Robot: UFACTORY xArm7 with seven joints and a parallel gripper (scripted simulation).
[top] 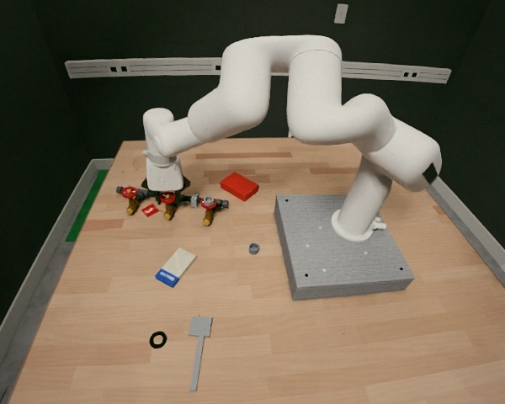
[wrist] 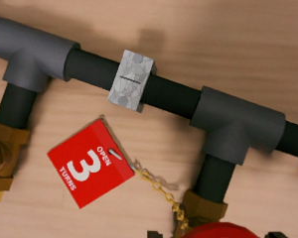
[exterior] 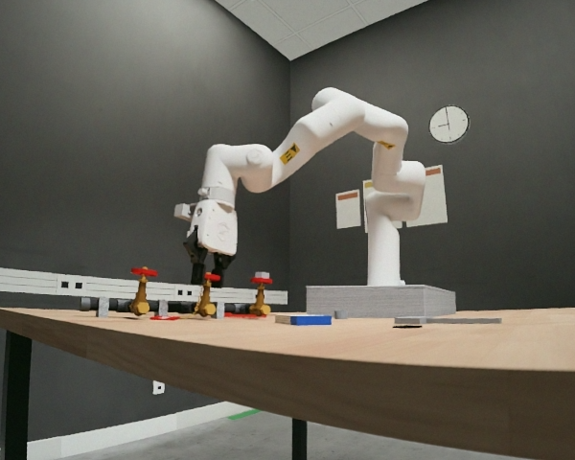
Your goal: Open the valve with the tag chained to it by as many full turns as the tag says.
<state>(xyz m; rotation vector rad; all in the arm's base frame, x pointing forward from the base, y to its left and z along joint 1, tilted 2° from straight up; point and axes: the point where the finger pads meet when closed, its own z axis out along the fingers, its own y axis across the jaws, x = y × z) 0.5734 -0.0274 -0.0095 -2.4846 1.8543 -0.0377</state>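
Now: the red tag 80 mm ahead of my hand, 20 mm to the right of it and 80 mm below it. Also, from my hand: blue box (80 mm behind, 200 mm to the left, 80 mm below); then red block (200 mm behind, 170 mm to the right, 70 mm below); then grey cap (130 mm behind, 10 mm to the left, 10 mm above).
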